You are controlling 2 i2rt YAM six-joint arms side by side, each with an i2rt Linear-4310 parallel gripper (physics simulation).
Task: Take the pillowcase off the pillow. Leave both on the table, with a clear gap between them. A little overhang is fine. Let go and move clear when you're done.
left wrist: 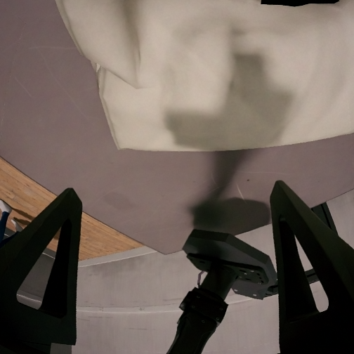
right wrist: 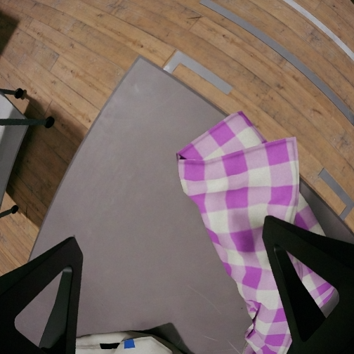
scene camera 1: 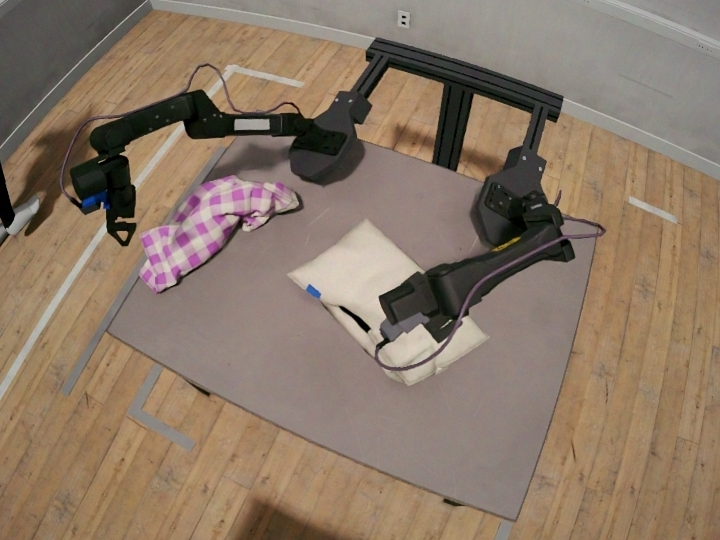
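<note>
The cream pillow (scene camera 1: 354,255) (left wrist: 140,115) (right wrist: 147,345) lies uncovered in the middle of the table, with a blue tag and a dark slit along one side. The purple-and-white checked pillowcase (scene camera 1: 203,226) (right wrist: 240,200) lies crumpled at the table's left edge in the scene view. A strip of bare table separates them. My left gripper (scene camera 1: 411,342) (left wrist: 170,193) is open and empty above the pillow's lower end; the arm partly hides it in the scene view. My right gripper (scene camera 1: 122,232) (right wrist: 169,239) is open and empty, raised beside and above the pillowcase's outer end.
The grey table (scene camera 1: 261,331) (left wrist: 45,125) (right wrist: 125,175) has wooden floor around it. Both arm bases stand at its back edge, before a black metal frame (scene camera 1: 465,69). The left arm reaches across the pillow. A thin cable loops beside each arm.
</note>
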